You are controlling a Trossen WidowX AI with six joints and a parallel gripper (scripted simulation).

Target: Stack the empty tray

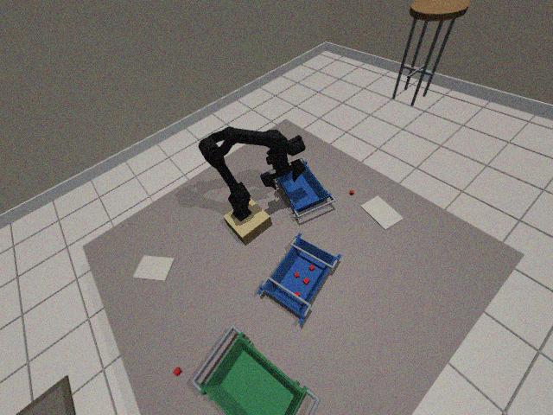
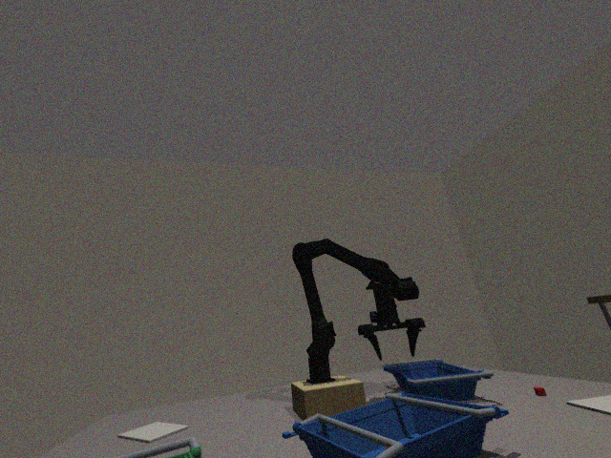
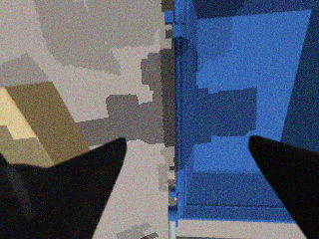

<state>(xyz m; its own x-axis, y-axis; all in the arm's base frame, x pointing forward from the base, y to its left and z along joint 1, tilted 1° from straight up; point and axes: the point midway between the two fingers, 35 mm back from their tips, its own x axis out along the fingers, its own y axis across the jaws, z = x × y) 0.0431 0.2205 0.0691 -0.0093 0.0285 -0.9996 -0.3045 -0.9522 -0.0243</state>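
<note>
Now: gripper tip 2 cm short of the blue tray, 7 cm to the right of it and 5 cm above it.
</note>
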